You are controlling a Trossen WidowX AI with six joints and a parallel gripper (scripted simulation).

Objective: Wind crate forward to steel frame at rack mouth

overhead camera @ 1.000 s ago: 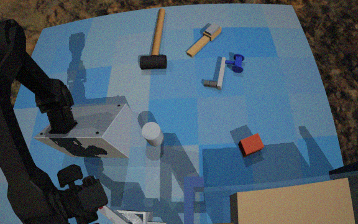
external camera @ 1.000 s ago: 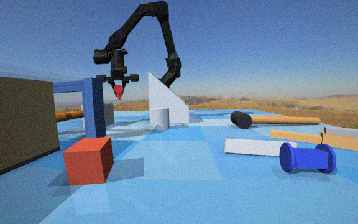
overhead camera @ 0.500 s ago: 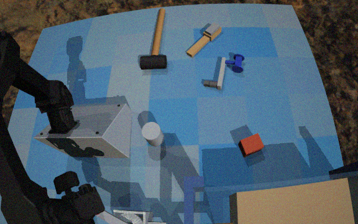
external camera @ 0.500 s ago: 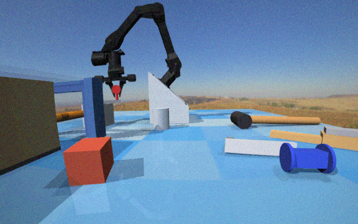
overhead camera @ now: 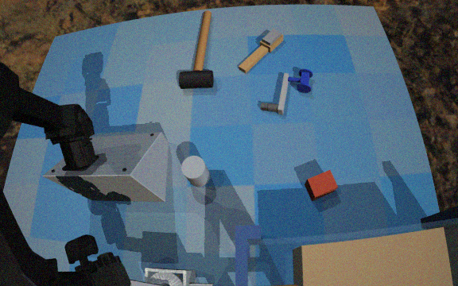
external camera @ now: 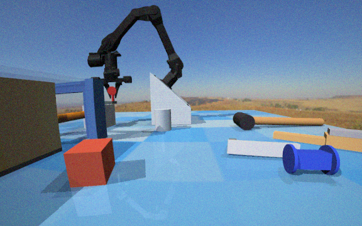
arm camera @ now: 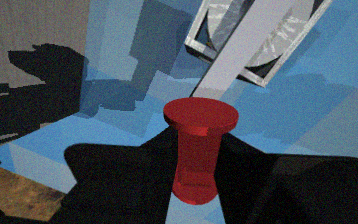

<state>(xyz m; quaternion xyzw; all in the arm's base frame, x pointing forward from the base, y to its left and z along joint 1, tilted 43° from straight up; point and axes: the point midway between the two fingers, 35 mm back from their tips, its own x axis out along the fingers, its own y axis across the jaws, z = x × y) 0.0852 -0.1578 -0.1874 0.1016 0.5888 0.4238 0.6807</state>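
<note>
My gripper tip is 9 cm short of the winch, 8 cm above it and 1 cm to the left of it. Also, from my gripper tip: crank with blue grip (52 cm to the left, 37 cm ahead, 10 cm below); then frame (26 cm ahead, 1 cm below); then red grip (2 cm above).
</note>
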